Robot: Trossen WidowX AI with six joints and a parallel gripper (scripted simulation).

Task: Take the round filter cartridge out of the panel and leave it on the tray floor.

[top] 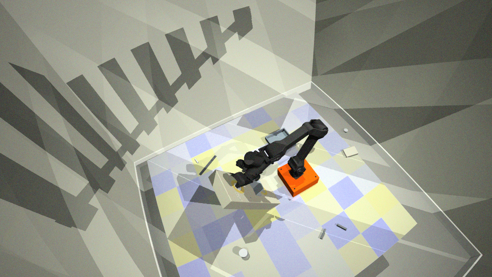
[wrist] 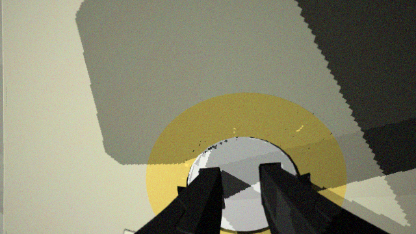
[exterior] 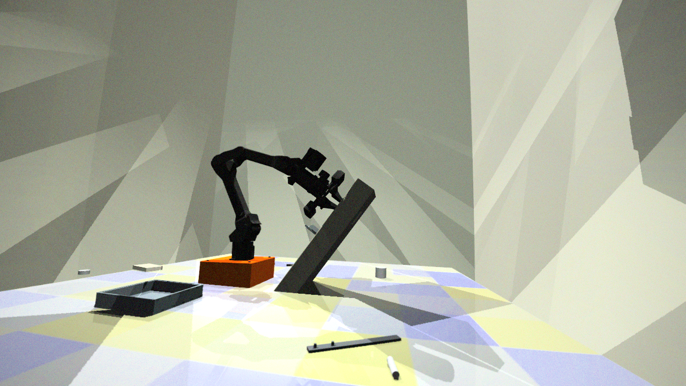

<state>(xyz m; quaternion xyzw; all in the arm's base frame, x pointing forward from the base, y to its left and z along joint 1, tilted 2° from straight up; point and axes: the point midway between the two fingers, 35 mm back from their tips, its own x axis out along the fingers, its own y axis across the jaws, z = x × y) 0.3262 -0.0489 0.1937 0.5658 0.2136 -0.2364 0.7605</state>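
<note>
My gripper tip is 8 cm above the service panel, 4 cm past it and 1 cm to the right of it. From my gripper tip the other things lie so: beige slab 76 cm behind, 25 cm below, 15 cm to the left; round filter cartridge 1 cm below, 1 cm ahead.
</note>
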